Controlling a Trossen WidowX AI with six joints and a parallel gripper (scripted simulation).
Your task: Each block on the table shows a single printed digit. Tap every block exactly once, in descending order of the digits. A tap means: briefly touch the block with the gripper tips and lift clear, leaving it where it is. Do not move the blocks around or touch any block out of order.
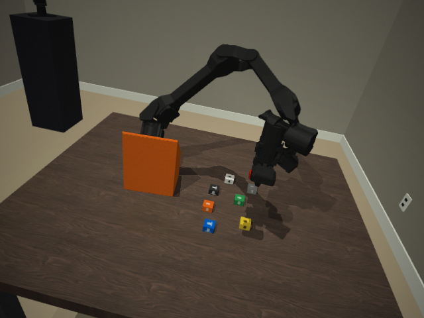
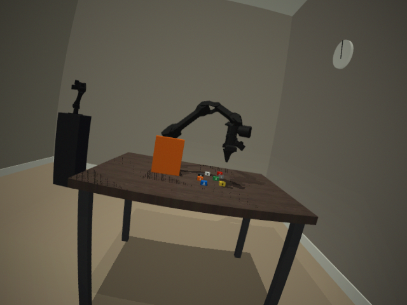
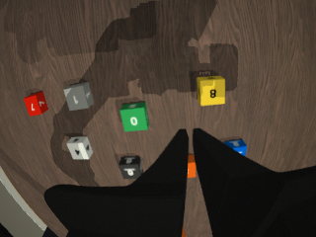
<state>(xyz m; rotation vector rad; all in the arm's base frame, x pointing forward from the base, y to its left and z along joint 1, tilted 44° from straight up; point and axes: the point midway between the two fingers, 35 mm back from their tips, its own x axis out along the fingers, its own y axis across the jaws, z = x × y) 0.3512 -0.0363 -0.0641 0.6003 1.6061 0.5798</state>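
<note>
The red block lies 1 cm ahead of my gripper tip, 22 cm to the left of it and 11 cm below it. From my gripper tip the other things lie so: yellow block 1 cm behind, 4 cm to the right, 11 cm below; then green block 3 cm behind, 6 cm to the left, 11 cm below; then orange block 13 cm behind, 11 cm below.
</note>
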